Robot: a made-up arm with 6 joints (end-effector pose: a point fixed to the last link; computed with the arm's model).
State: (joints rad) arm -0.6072 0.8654 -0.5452 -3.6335 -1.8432 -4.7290
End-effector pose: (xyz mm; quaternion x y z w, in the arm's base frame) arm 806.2 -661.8 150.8 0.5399 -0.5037 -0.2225 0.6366
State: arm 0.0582 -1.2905 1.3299 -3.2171 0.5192 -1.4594
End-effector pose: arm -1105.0 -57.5 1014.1 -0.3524 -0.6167 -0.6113 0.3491
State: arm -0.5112 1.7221 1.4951 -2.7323 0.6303 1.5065
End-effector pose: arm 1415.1 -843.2 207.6 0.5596 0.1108 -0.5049 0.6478
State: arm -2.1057 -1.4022 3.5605 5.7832 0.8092 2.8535
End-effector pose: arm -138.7 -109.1 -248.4 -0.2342 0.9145 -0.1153 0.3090
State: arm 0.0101 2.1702 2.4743 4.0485 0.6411 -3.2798
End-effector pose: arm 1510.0 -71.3 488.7 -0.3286 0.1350 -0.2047 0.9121
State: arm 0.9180 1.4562 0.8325 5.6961 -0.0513 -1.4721
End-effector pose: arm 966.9 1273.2 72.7 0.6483 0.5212 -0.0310 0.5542
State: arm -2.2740 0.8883 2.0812 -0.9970 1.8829 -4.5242
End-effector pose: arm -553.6 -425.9 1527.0 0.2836 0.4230 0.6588 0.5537
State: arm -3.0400 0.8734 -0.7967 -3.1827 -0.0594 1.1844
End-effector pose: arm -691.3 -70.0 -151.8 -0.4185 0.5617 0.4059 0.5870
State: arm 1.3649 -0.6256 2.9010 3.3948 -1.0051 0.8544
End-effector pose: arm -195.4 -745.6 298.2 0.1930 0.7046 -0.3555 0.5830
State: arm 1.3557 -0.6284 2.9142 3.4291 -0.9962 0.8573
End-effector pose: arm -205.7 -736.8 288.1 0.1889 0.7164 -0.3506 0.5729
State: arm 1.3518 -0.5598 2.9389 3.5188 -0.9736 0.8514
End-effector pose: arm -220.7 -734.0 343.9 0.1477 0.7361 -0.3672 0.5491
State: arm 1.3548 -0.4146 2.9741 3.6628 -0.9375 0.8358
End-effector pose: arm -235.2 -728.0 472.4 0.0689 0.7574 -0.4069 0.5060
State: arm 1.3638 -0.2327 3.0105 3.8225 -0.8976 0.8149
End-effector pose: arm -239.9 -702.5 636.4 -0.0231 0.7676 -0.4572 0.4486
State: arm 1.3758 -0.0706 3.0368 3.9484 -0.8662 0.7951
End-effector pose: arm -233.4 -660.2 781.3 -0.0979 0.7630 -0.5022 0.3951
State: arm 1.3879 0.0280 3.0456 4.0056 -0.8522 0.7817
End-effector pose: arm -222.7 -626.0 869.5 -0.1381 0.7504 -0.5321 0.3669
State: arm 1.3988 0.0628 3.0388 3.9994 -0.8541 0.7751
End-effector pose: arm -213.0 -614.1 905.3 -0.1485 0.7370 -0.5478 0.3669
